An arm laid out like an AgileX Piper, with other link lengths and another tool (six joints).
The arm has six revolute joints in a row. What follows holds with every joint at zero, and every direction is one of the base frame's. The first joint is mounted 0.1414 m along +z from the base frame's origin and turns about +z. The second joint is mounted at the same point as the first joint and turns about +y. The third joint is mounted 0.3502 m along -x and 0.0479 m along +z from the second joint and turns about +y. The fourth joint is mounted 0.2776 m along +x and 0.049 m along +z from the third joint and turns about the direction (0.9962, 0, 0.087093). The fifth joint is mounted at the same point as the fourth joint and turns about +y. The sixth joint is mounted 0.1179 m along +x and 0.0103 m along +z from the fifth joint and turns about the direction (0.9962, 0, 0.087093). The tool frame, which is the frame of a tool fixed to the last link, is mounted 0.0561 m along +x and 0.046 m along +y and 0.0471 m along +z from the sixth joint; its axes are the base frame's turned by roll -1.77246, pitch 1.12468 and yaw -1.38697 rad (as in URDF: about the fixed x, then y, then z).
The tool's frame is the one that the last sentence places.
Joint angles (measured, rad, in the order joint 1, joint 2, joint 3, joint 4, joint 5, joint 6), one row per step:
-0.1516 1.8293 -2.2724 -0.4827 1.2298 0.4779
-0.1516 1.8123 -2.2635 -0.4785 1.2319 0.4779
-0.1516 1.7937 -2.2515 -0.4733 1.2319 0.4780
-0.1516 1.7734 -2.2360 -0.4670 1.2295 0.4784
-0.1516 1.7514 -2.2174 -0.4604 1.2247 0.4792
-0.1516 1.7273 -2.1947 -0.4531 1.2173 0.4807
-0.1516 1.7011 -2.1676 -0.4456 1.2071 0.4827
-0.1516 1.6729 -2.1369 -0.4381 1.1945 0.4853
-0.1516 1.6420 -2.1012 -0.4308 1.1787 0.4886
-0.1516 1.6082 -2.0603 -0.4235 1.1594 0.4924
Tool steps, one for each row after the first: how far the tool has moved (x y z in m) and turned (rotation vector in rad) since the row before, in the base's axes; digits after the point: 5 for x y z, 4 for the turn. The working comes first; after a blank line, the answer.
Tool pose at each row, in the base's axes (x y z in m, rotation vector in rad; the steps are taken from these numbers as rounded here):
0.52251 -0.13028 0.56695 0.0626 2.2889 -0.1999
0.51622 -0.12883 0.57193 0.0633 2.2825 -0.1952
0.50972 -0.12710 0.57672 0.0627 2.2756 -0.1894
0.50304 -0.12506 0.58124 0.0609 2.2682 -0.1822
0.49608 -0.12284 0.58565 0.0581 2.2599 -0.1747
0.48878 -0.12037 0.58977 0.0544 2.2509 -0.1663
0.48118 -0.11771 0.59346 0.0498 2.2414 -0.1575
0.47315 -0.11490 0.59688 0.0447 2.2311 -0.1487
0.46457 -0.11192 0.59989 0.0387 2.2198 -0.1399
0.45538 -0.10869 0.60244 0.0317 2.2075 -0.1310

-0.00629 0.00145 0.00498 0.0031 -0.0068 0.0013
-0.00650 0.00173 0.00479 0.0034 -0.0073 0.0026
-0.00668 0.00204 0.00452 0.0040 -0.0078 0.0040
-0.00696 0.00222 0.00441 0.0038 -0.0087 0.0049
-0.00730 0.00247 0.00412 0.0042 -0.0094 0.0058
-0.00760 0.00266 0.00369 0.0041 -0.0099 0.0067
-0.00803 0.00281 0.00342 0.0039 -0.0106 0.0071
-0.00858 0.00298 0.00301 0.0036 -0.0115 0.0078
-0.00919 0.00323 0.00255 0.0032 -0.0125 0.0086

